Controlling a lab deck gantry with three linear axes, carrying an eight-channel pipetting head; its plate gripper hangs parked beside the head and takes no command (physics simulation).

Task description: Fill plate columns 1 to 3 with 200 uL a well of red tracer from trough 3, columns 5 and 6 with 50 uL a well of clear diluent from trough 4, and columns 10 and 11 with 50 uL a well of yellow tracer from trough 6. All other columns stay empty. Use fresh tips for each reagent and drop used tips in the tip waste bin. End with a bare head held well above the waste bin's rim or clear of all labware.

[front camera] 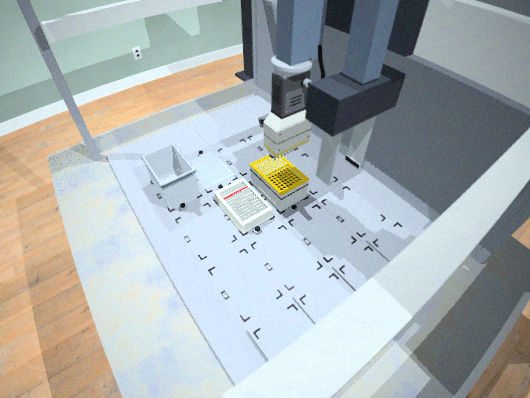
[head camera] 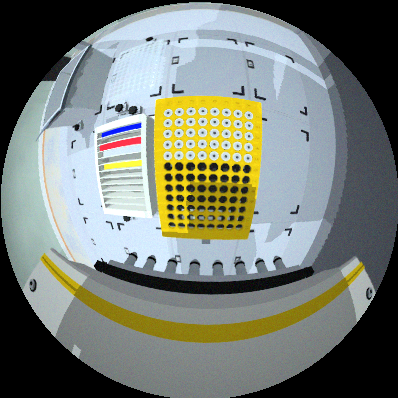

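The pipetting head hangs above the back end of the yellow-topped tip rack. Its nozzles look bare in the head view. White tips fill several rows at the rack's back; the front rows are dark empty holes. The white trough block stands beside the rack, with blue, red and yellow strips. The clear plate shows no colour. The grey waste bin stands beside it. My parked plate gripper is open and empty.
The dark gripper carriage hangs right of the head in the front view. Black corner brackets mark places on the deck. A pale frame beam crosses the front right. A grey post stands at the left.
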